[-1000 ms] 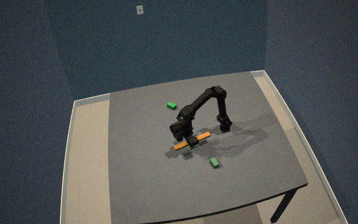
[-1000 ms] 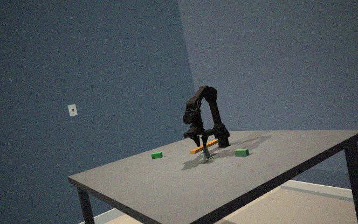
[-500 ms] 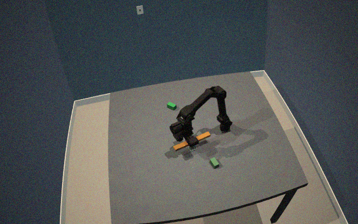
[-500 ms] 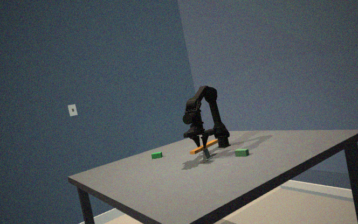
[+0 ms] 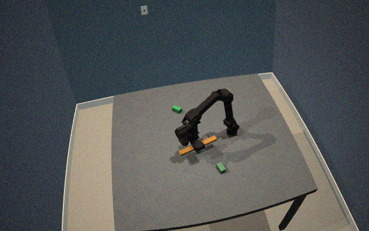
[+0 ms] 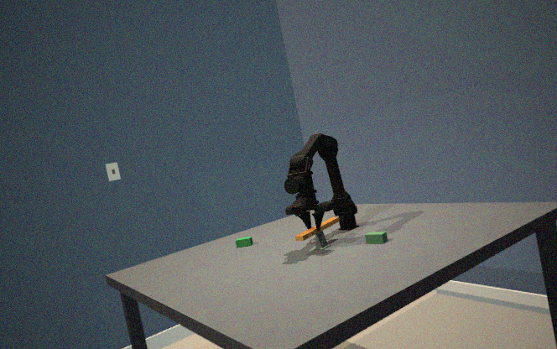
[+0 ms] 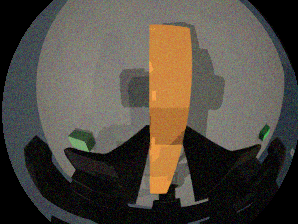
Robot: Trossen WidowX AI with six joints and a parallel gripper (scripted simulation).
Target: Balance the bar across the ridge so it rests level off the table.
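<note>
My gripper tip is 30 mm past the bar and 10 mm to the left of it.
</note>
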